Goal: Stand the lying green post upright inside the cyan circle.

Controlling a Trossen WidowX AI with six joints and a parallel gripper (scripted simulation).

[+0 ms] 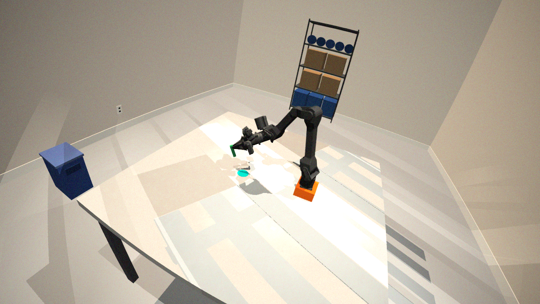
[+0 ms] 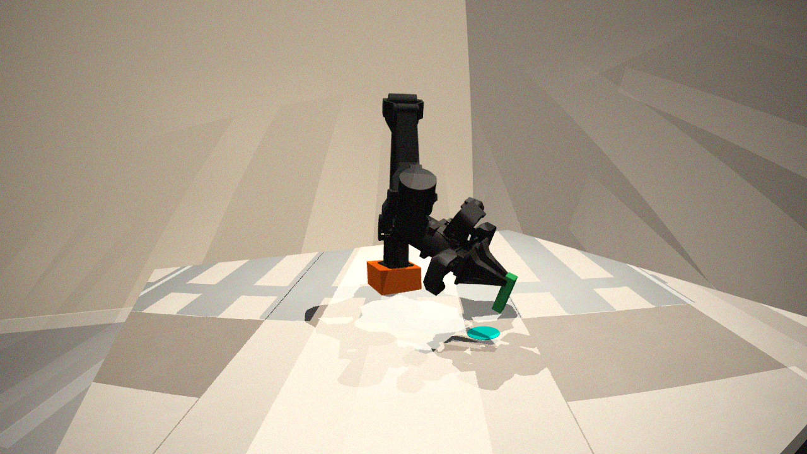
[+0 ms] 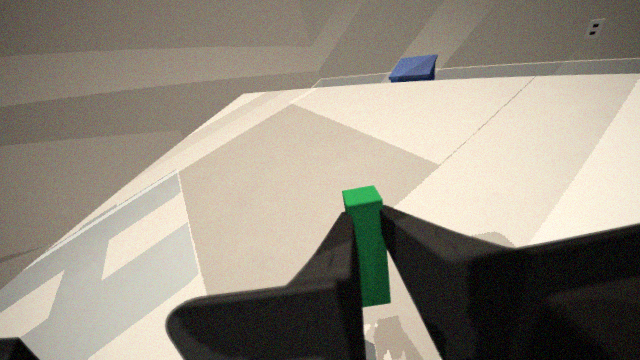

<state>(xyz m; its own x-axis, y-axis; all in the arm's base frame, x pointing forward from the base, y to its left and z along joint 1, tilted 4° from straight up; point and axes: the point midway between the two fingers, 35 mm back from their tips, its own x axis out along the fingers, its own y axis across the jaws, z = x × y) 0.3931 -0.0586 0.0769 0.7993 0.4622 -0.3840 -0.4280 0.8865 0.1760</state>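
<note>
Now: the cyan circle 80 mm behind my gripper tip, 30 mm to the left of it and 120 mm below it. Round my gripper tip: green post (10 mm behind, 20 mm below).
</note>
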